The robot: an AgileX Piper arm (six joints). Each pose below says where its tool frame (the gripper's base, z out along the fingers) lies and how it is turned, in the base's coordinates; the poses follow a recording.
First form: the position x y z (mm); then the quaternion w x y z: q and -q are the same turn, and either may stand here.
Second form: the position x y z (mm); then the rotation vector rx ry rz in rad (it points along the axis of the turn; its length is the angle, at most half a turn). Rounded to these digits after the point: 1 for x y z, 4 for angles.
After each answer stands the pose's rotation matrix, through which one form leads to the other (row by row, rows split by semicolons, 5 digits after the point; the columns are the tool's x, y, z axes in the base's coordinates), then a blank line. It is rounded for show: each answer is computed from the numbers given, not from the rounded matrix.
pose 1, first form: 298.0, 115.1, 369.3, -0.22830, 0.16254, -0.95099, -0.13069
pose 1, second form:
298.0, 115.1, 369.3, -0.4476, 2.6187, 0.3599
-0.84292 -0.36882 0.39174; -0.24947 0.91300 0.32278; -0.47671 0.17435 -0.86160

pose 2, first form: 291.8, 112.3, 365.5, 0.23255, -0.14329, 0.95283, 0.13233
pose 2, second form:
291.8, 112.3, 365.5, -0.3937, 2.6179, 0.3636
-0.85078 -0.33461 0.40523; -0.21151 0.92391 0.31882; -0.48108 0.18553 -0.85682

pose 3, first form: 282.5, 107.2, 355.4, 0.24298, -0.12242, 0.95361, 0.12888
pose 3, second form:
282.5, 107.2, 355.4, -0.3345, 2.6058, 0.3522
-0.85195 -0.29611 0.43186; -0.17085 0.93681 0.30529; -0.49497 0.18631 -0.84870

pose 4, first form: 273.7, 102.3, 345.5, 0.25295, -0.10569, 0.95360, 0.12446
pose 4, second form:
273.7, 102.3, 345.5, -0.2873, 2.5924, 0.3384
-0.84969 -0.26454 0.45612; -0.13861 0.94668 0.29084; -0.50874 0.18390 -0.84105

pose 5, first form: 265.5, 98.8, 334.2, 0.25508, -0.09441, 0.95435, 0.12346
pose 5, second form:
265.5, 98.8, 334.2, -0.2564, 2.5916, 0.3353
-0.85204 -0.24318 0.46356; -0.11722 0.95169 0.28381; -0.51018 0.18748 -0.83938

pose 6, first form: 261.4, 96.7, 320.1, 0.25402, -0.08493, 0.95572, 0.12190
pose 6, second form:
261.4, 96.7, 320.1, -0.2308, 2.5967, 0.3312
-0.85652 -0.22427 0.46484; -0.10041 0.95585 0.27615; -0.50625 0.18986 -0.84123

